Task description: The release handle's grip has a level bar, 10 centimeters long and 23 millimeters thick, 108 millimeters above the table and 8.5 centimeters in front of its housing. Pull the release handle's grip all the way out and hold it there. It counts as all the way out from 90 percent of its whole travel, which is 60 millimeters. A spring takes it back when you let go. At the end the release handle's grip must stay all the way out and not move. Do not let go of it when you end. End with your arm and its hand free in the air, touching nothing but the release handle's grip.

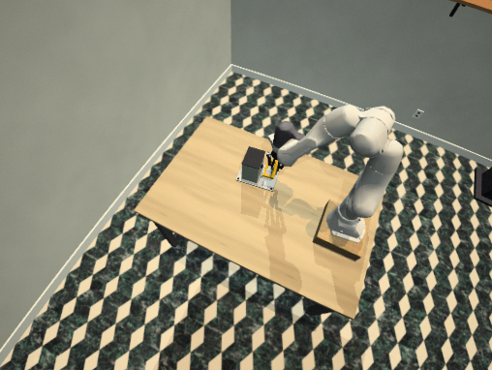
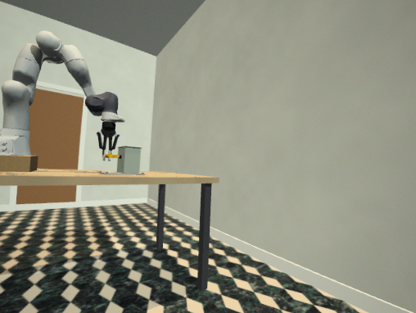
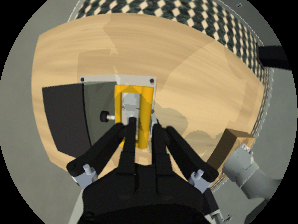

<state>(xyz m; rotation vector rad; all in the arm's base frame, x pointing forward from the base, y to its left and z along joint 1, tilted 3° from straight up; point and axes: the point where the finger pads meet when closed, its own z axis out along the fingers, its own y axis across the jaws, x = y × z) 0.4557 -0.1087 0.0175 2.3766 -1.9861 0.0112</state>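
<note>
Right now my hand is 10 cm above the plate, 9 cm short of it and 2 cm to the right of it.
</note>
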